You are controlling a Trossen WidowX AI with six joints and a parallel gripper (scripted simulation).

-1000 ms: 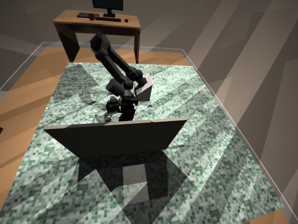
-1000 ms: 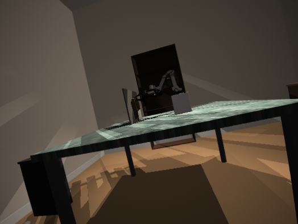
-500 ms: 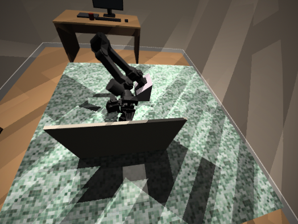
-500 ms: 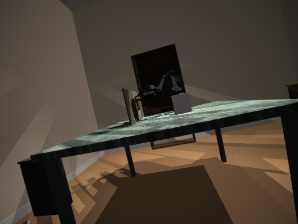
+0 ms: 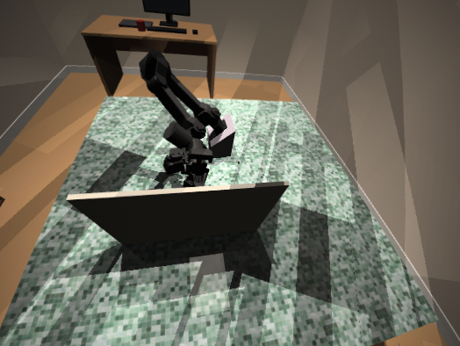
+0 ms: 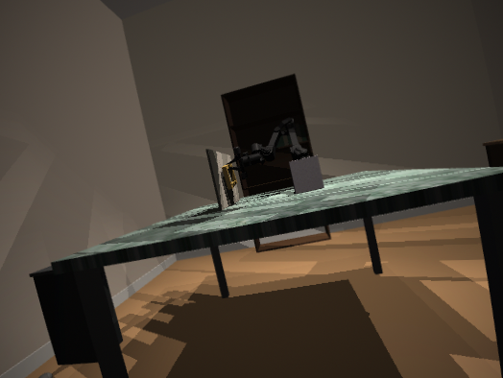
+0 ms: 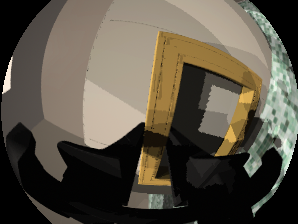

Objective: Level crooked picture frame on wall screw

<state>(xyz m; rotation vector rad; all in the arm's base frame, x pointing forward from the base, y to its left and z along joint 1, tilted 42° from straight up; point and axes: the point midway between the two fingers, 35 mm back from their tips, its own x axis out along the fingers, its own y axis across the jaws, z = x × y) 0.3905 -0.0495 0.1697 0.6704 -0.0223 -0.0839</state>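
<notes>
Now: gripper tip 50 mm above the gold picture frame and 10 mm to the left of it. Round my gripper tip: grey wall panel: 70 mm below, 20 mm to the right, 20 mm ahead.
</notes>
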